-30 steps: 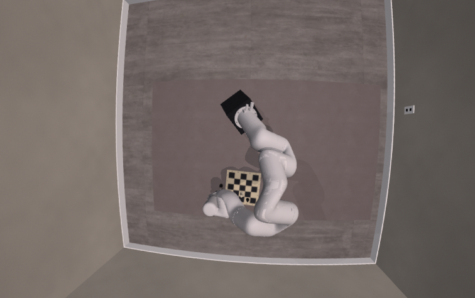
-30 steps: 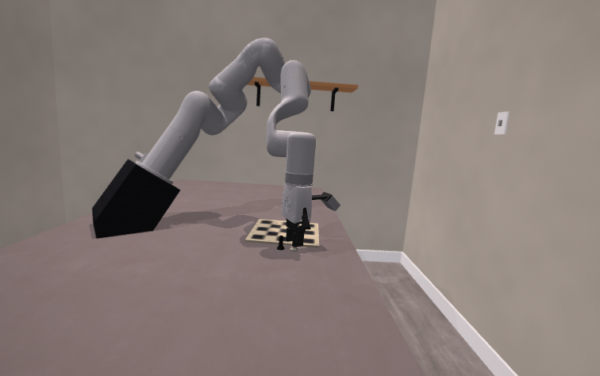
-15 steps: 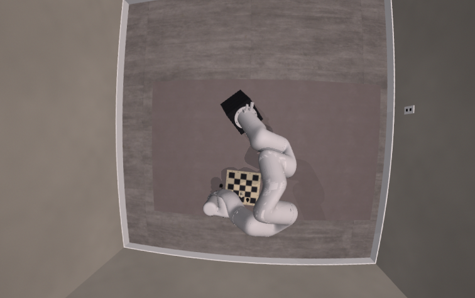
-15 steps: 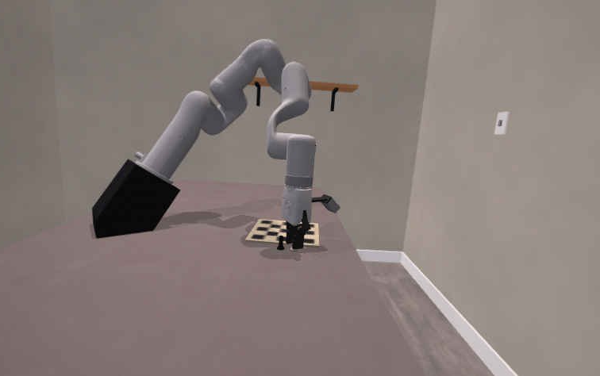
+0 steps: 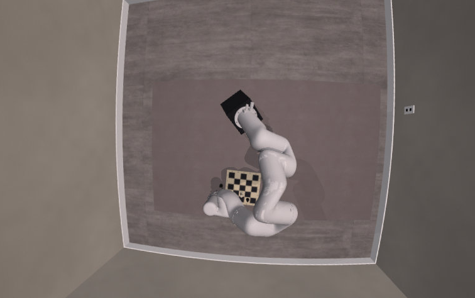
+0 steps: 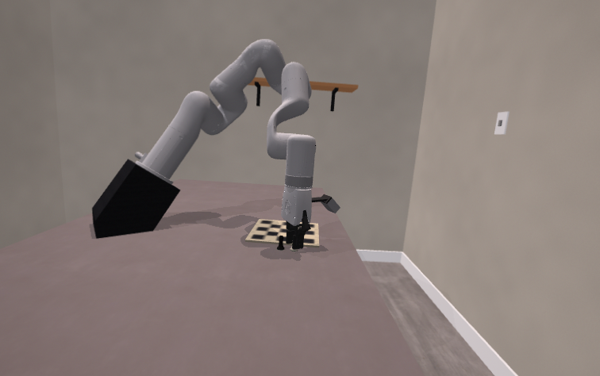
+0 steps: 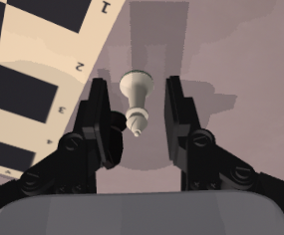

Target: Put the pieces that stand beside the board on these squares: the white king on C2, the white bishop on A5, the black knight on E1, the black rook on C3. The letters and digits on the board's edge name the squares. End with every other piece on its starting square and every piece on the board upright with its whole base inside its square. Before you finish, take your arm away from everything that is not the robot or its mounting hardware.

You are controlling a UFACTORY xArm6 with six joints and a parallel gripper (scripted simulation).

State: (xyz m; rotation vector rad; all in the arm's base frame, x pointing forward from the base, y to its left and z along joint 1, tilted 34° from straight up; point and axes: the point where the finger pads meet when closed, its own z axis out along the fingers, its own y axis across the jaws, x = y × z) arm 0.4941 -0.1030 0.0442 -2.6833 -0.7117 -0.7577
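My hand is 10 mm above the white bishop. The rest, counted from my hand: white king: 10 mm behind, 140 mm to the left, 10 mm above; chessboard: 50 mm behind, 130 mm to the left, 30 mm below; black piece: 40 mm behind, 20 mm below.
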